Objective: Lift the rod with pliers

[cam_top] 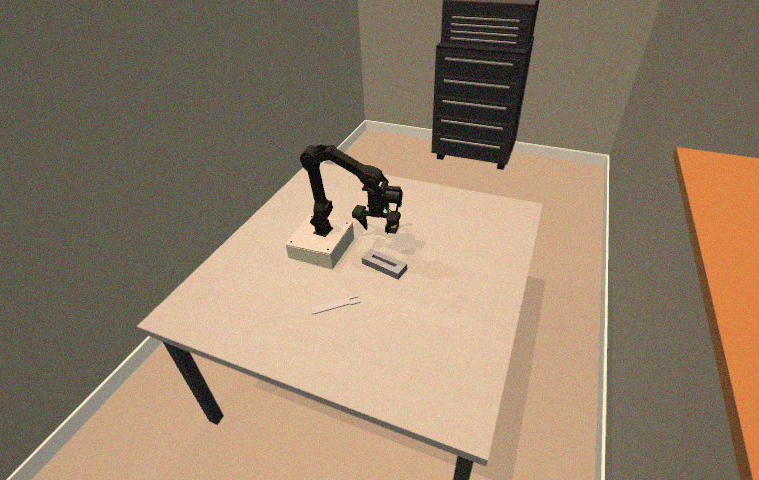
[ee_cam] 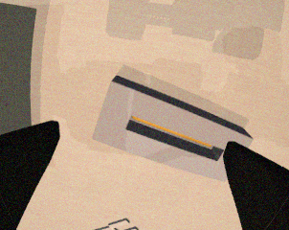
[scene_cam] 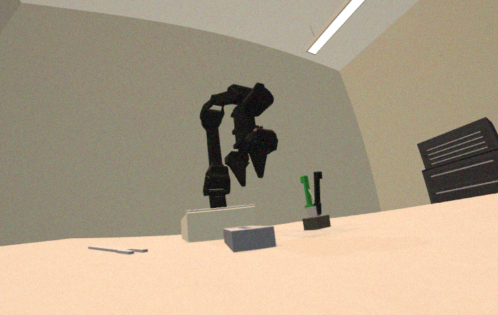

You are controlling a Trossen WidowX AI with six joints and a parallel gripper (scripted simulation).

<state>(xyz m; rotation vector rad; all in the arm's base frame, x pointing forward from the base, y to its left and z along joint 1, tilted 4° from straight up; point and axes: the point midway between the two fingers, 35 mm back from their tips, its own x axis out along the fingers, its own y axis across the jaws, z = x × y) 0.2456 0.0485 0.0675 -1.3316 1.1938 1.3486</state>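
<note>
The grey release lever lies 190 mm to the left of my gripper tip, 40 mm below it and 40 mm behind it. Round my gripper tip: orange rod (130 mm below, 50 mm ahead, 40 mm to the right); black handle (200 mm to the left, 40 mm below, 10 mm behind); grey channel block (120 mm below, 50 mm ahead, 40 mm to the right).
</note>
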